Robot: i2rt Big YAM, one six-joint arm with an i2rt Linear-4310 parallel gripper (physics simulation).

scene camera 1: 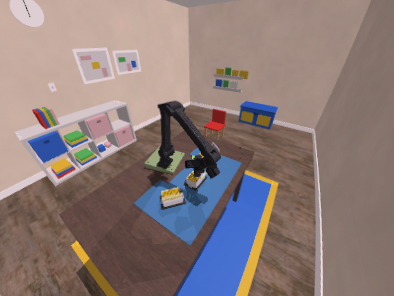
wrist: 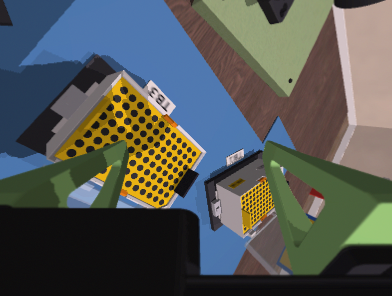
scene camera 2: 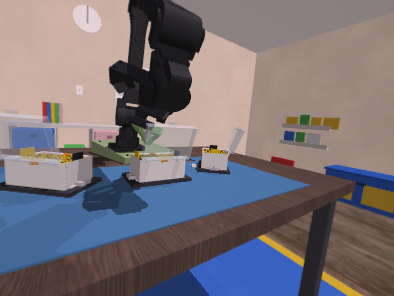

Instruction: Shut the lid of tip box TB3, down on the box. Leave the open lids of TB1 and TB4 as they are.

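Places are measured from the arm's base along level axes (x ahead, y left, z up), in millimetres.
Pixels of known places: gripper, fingertip midpoint: [scene camera 1: 193,168] [wrist: 195,148]; arm's base, link origin: [scene camera 1: 165,162] [scene camera 2: 126,148].
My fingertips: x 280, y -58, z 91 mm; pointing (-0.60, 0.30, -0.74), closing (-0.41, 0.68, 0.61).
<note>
For each thing: its middle in the pictures, then the offset to it from my fingertips. Level surfaces: height alone.
- Tip box TB3, body centre: [wrist: 148,155] [scene camera 2: 158,154] [scene camera 1: 195,174] dx +21, dy +0, dz -57 mm
- TB1, body centre: [wrist: 250,188] [scene camera 2: 210,158] dx +7, dy +234, dz -89 mm
- blue mat, surface height: dz -122 mm
- brown table, surface height: dz -125 mm
Tip box TB3 [scene camera 1: 195,180] [scene camera 2: 159,169] [wrist: 145,145] stands in the middle of the row with its yellow tip rack showing. Its clear lid [scene camera 2: 177,141] stands open; in the wrist view, part of it shows low at the left behind a finger. TB1 [scene camera 2: 215,160] [wrist: 232,195] stands farther back, its lid [scene camera 2: 235,140] [wrist: 267,250] open. The box at the near end [scene camera 1: 172,198] [scene camera 2: 45,172], by its place TB4, has a clear raised lid; its label is unreadable. My gripper [scene camera 2: 150,136] [wrist: 195,148] is open and empty, above and close to TB3 and its lid.
The boxes stand on dark bases on a blue mat [scene camera 1: 187,230] [scene camera 2: 240,185] on the brown table [scene camera 1: 107,210]. The green base plate [scene camera 1: 152,162] [wrist: 260,50] of the arm stands beside the mat. TB1's raised lid is at the far end of the row.
</note>
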